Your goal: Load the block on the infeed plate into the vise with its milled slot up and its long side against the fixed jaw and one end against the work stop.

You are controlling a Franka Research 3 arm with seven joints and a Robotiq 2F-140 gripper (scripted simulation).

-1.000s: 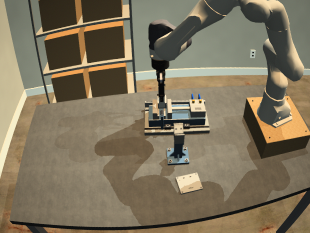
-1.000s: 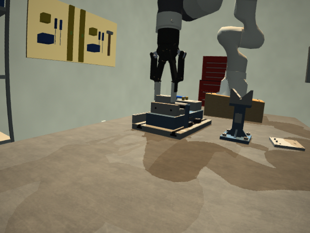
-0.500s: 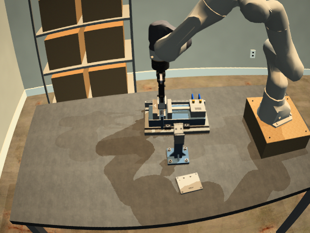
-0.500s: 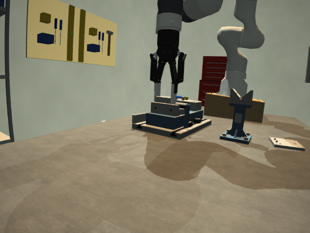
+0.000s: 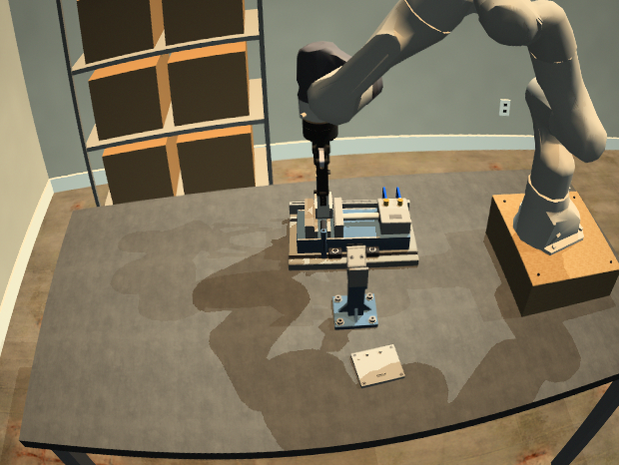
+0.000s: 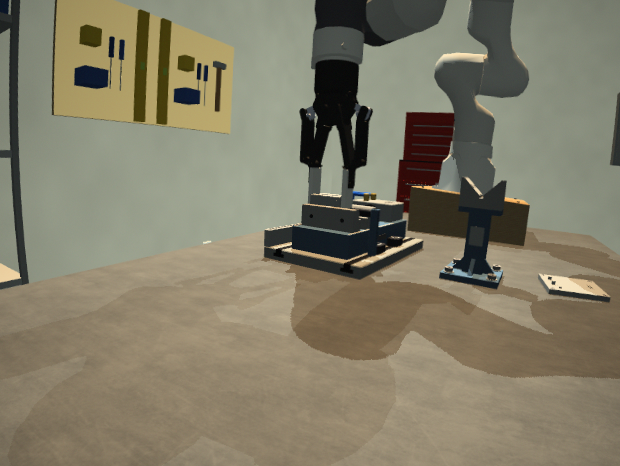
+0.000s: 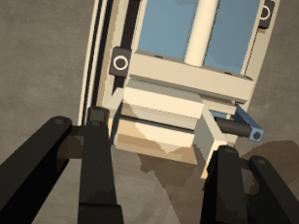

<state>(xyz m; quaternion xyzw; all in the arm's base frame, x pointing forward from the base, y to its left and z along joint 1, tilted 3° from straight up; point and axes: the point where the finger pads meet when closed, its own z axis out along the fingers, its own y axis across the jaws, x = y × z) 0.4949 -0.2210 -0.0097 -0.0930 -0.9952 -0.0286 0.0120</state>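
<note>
My gripper is now 2 cm above the part. The rest, counted from my hand: fixed jaw (3 cm ahead, 1 cm to the left, 5 cm below); then moving jaw (3 cm behind, 3 cm to the left, 5 cm below); then work stop rod (1 cm ahead, 7 cm to the left, 3 cm below).
</note>
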